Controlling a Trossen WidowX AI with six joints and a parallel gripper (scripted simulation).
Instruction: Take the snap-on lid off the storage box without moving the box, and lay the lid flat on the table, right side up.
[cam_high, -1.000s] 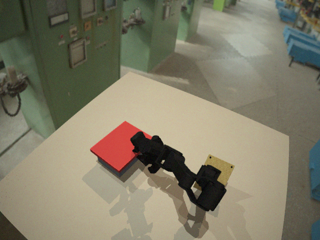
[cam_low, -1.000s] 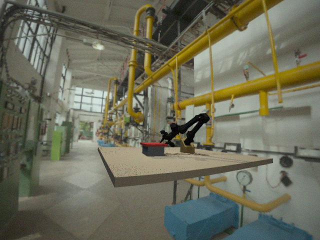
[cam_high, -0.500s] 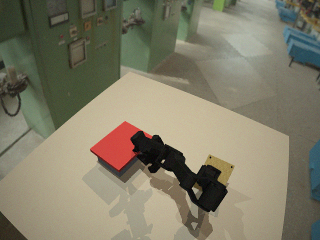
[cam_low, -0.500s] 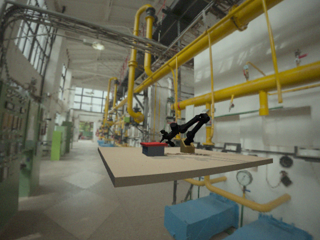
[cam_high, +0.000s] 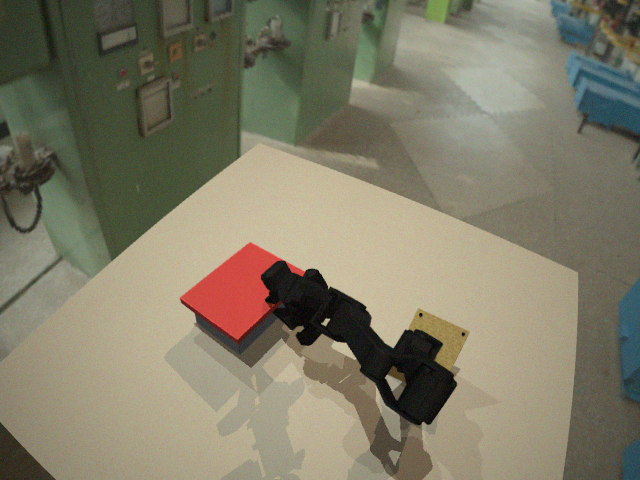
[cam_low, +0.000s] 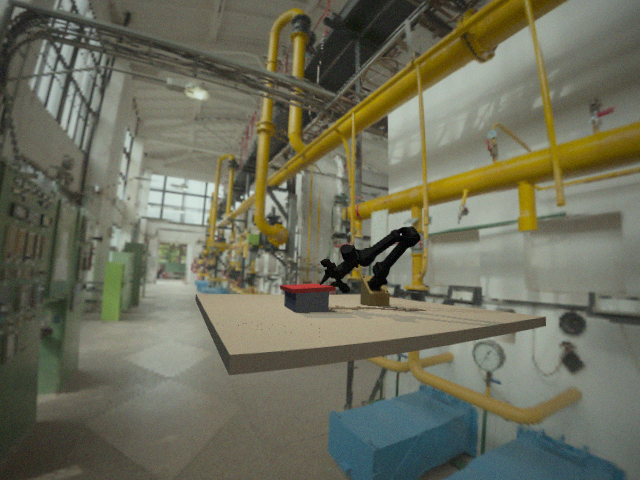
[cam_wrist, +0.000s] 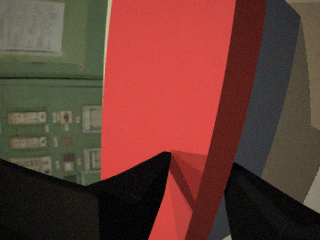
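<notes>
The lid lies 80 mm ahead of my gripper tip. Round my gripper tip: storage box: 80 mm ahead, 50 mm below.
</notes>
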